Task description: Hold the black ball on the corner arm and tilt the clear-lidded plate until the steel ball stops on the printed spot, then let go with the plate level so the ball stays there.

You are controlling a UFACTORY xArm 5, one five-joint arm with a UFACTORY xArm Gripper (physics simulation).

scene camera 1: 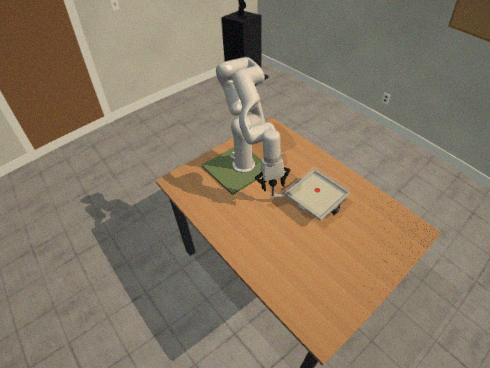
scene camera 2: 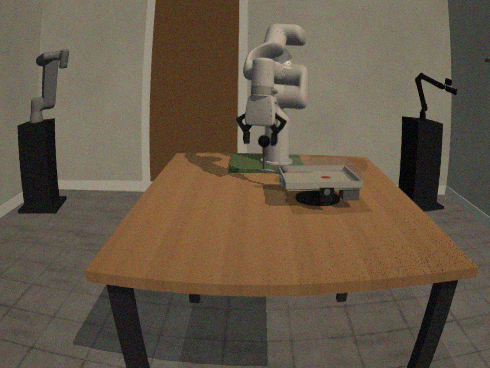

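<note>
The black ball (scene camera 1: 273, 183) (scene camera 2: 264, 141) stands on a thin post at the end of the corner arm (scene camera 1: 279, 195) (scene camera 2: 271, 170). My gripper (scene camera 1: 274, 186) (scene camera 2: 260, 140) is open, pointing down, with its fingers spread on either side of the ball. In scene camera 2 the ball appears nearer the right finger, and I see no grip on it. The clear-lidded plate (scene camera 1: 305, 198) (scene camera 2: 300, 178) looks about level. The red printed spot (scene camera 1: 317, 190) (scene camera 2: 326, 177) lies near its middle. The steel ball cannot be made out in either view.
The plate stands on a round black base (scene camera 2: 318, 198) on the wooden table (scene camera 1: 280, 260) (scene camera 2: 215, 235). A grey block (scene camera 2: 349, 194) hangs under its right side. The green mat (scene camera 1: 222, 172) (scene camera 2: 242, 162) lies under the arm's base, behind the ball.
</note>
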